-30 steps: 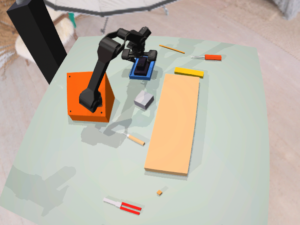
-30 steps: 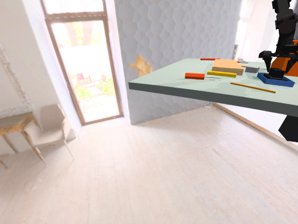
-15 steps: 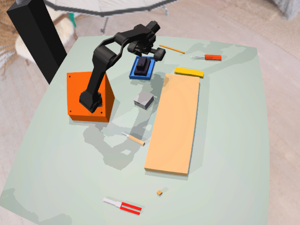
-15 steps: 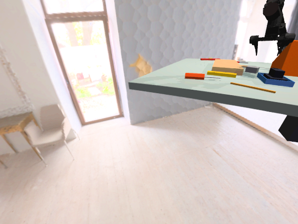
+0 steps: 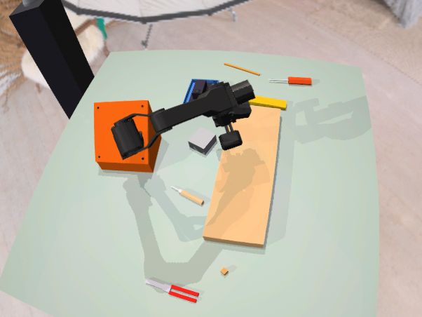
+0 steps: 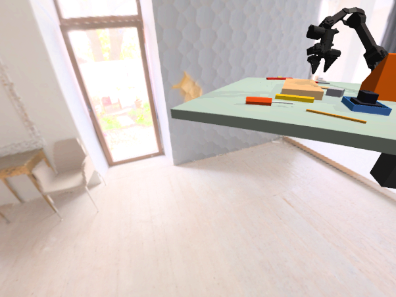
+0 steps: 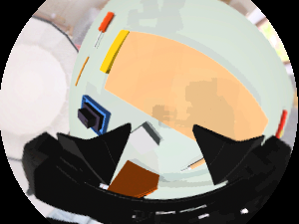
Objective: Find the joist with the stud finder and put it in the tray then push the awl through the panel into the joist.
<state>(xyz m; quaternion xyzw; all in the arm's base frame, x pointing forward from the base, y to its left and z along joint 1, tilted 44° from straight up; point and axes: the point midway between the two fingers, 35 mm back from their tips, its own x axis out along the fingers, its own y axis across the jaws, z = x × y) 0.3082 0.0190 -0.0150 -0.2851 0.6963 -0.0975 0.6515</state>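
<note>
The awl is 170 mm to the right of my gripper tip, 150 mm behind it and 100 mm below it. The rest, counted from my gripper tip: stud finder 250 mm to the left, 120 mm behind, 50 mm below; yellow bar 220 mm to the left, 140 mm ahead, 90 mm below; grey block 100 mm behind, 90 mm below, 30 mm to the left.
</note>
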